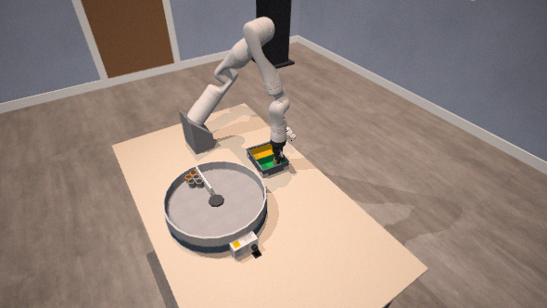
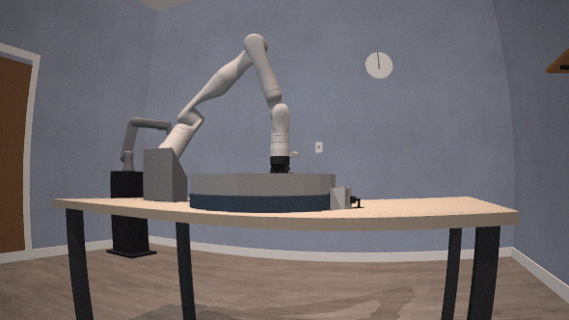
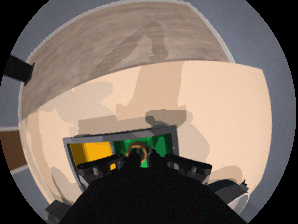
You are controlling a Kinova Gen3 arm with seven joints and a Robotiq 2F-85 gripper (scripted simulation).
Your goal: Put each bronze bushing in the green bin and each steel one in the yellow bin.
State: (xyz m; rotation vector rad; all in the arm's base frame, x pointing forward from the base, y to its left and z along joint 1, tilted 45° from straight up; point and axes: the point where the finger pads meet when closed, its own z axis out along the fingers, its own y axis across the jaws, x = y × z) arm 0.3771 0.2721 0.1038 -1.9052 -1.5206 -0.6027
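Now: hand 5 cm past the bin, 3 cm to the left of it and 1 cm above it. Also, from my hand: grey turntable 37 cm to the right, 10 cm ahead, 2 cm above.
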